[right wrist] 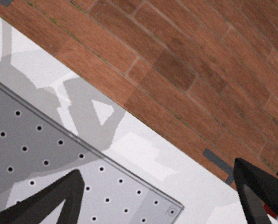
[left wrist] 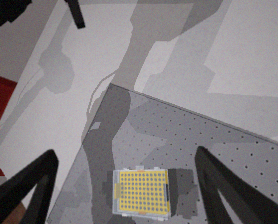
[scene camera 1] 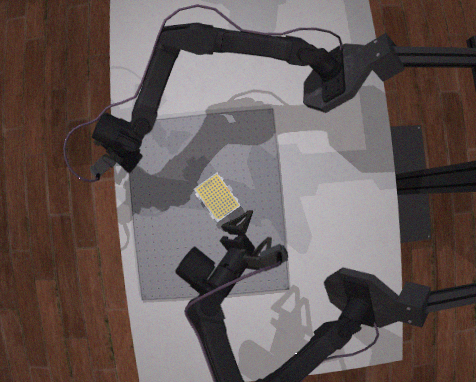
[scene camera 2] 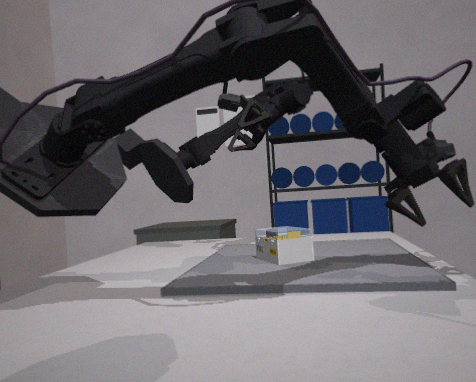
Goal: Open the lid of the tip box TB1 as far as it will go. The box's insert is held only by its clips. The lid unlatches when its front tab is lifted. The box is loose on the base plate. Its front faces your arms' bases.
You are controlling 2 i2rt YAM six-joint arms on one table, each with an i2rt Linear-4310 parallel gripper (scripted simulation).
Labels:
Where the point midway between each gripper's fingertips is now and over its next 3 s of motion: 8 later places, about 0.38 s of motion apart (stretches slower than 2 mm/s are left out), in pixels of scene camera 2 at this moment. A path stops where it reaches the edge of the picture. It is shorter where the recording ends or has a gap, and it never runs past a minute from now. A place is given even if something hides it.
My left gripper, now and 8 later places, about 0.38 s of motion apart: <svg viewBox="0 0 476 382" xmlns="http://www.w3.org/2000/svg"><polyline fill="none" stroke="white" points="234,138 243,142 261,159 283,183 300,198 311,209 283,233 272,241 269,243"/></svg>
My right gripper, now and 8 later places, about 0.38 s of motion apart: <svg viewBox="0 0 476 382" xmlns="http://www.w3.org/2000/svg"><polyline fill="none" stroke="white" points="447,216 448,220 448,220 403,221 318,218 265,219 252,219 253,218 235,209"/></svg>

